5 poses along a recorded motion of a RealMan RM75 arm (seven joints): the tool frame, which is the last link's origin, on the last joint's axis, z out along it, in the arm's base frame.
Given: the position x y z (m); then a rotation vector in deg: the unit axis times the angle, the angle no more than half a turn.
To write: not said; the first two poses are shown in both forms.
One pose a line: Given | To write
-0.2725 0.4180 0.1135 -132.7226 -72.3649 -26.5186 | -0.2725 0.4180 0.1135; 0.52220 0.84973 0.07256; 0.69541 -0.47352 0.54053; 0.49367 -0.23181 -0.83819
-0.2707 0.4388 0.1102 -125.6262 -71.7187 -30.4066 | -0.2707 0.4388 0.1102; 0.48724 0.87090 0.06437; 0.65177 -0.41172 0.63693; 0.58120 -0.26838 -0.76823
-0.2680 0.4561 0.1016 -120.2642 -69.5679 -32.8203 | -0.2680 0.4561 0.1016; 0.47855 0.87646 0.05296; 0.59821 -0.36959 0.71102; 0.64275 -0.30858 -0.70117
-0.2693 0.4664 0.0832 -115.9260 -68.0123 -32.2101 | -0.2693 0.4664 0.0832; 0.48248 0.87580 0.01329; 0.56519 -0.32289 0.75915; 0.66915 -0.35877 -0.65078
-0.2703 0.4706 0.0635 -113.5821 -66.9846 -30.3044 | -0.2703 0.4706 0.0635; 0.49485 0.86857 -0.02656; 0.55348 -0.29148 0.78019; 0.66991 -0.40078 -0.62498
